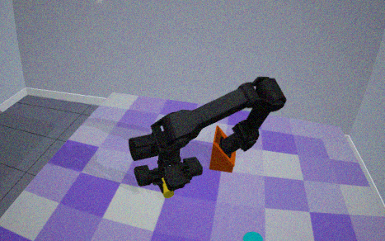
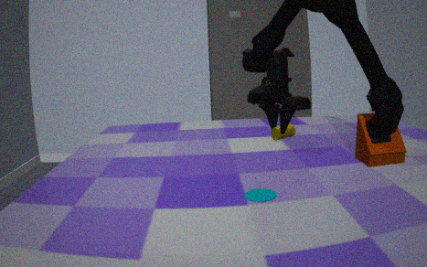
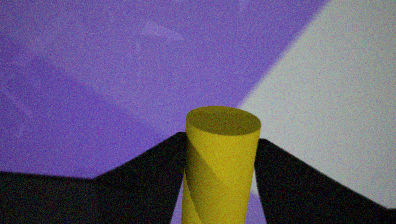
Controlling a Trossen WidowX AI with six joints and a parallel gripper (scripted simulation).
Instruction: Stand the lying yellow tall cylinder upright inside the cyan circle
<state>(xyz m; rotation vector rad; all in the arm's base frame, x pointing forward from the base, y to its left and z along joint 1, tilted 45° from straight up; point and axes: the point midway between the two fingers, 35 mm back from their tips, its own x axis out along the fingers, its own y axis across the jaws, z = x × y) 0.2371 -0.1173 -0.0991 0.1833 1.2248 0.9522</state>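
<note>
The cyan circle is 10 cm ahead of my gripper tip, 27 cm to the left of it and 5 cm below it. The rest, counted from my gripper tip: yellow cylinder: 2 cm behind, 1 cm to the right.
</note>
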